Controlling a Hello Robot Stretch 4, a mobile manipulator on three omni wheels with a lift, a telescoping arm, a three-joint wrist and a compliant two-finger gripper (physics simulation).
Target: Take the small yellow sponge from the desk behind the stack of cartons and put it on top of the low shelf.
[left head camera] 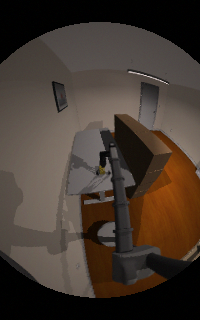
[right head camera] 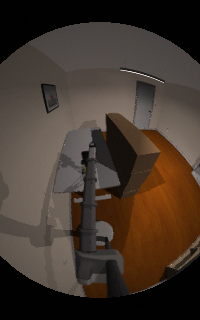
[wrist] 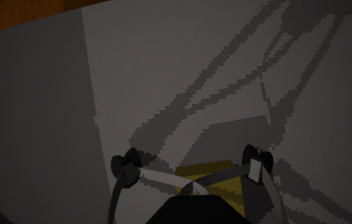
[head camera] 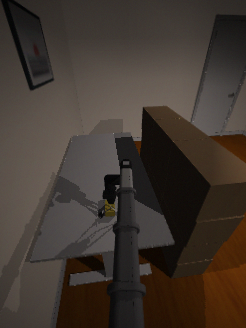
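Seen in the pictures: gripper, fingertip midpoint: (left head camera: 103, 174) (wrist: 190, 159) (head camera: 112, 217); robot's base, origin of the base link: (left head camera: 111, 233) (right head camera: 99, 232).
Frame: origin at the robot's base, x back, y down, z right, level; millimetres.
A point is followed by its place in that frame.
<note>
The small yellow sponge (head camera: 110, 207) @[y -737, x -735, z -100 mm] (left head camera: 102, 170) @[y -739, x -713, z -94 mm] (right head camera: 84, 170) (wrist: 231, 189) @[y -737, x -717, z -124 mm] lies on the desk (head camera: 87, 155) @[y -693, x -1442, z -402 mm] (left head camera: 86, 144) @[y -693, x -1335, z -359 mm] (right head camera: 74, 144) @[y -693, x -1319, z -389 mm] (wrist: 145, 60) @[y -692, x -579, z -39 mm]. My gripper (left head camera: 103, 173) @[y -692, x -696, z -87 mm] (wrist: 190, 159) @[y -692, x -696, z -87 mm] is open and points down over the sponge. In the wrist view the sponge shows between the spread fingers, nearer the right fingertip, and the gripper body hides its lower part. No grip on it shows. In the head view the arm hides part of the gripper. The stack of cartons (head camera: 172, 195) @[y -681, x -893, z 345 mm] (left head camera: 142, 142) @[y -1041, x -812, z 351 mm] (right head camera: 131, 147) @[y -1043, x -715, z 363 mm] stands along the desk's right side.
A wall with a framed picture (head camera: 34, 47) @[y -1598, x -1429, z -645 mm] (left head camera: 60, 96) @[y -1567, x -1404, z -641 mm] (right head camera: 50, 97) @[y -1567, x -1406, z -642 mm] runs along the desk's left. A door (head camera: 217, 75) @[y -1240, x -3417, z 1732 mm] is at the back right. A low wooden unit with open compartments, perhaps the low shelf, partly shows at the right head view's lower right.
</note>
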